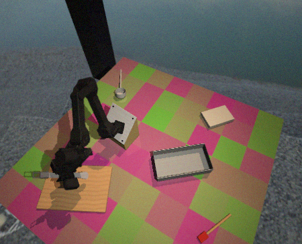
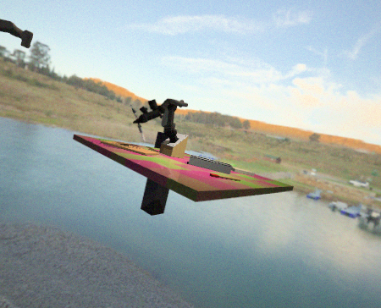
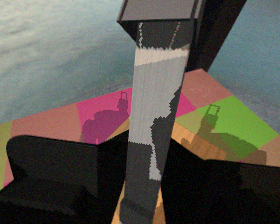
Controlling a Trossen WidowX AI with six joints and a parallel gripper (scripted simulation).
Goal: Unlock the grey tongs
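The wooden board lies 10 mm ahead of my gripper tip, 20 mm to the left of it and 180 mm below it. The rest, counted from my gripper tip: block: 560 mm ahead, 800 mm to the left, 180 mm below; then roasting tin: 470 mm ahead, 400 mm to the left, 160 mm below.
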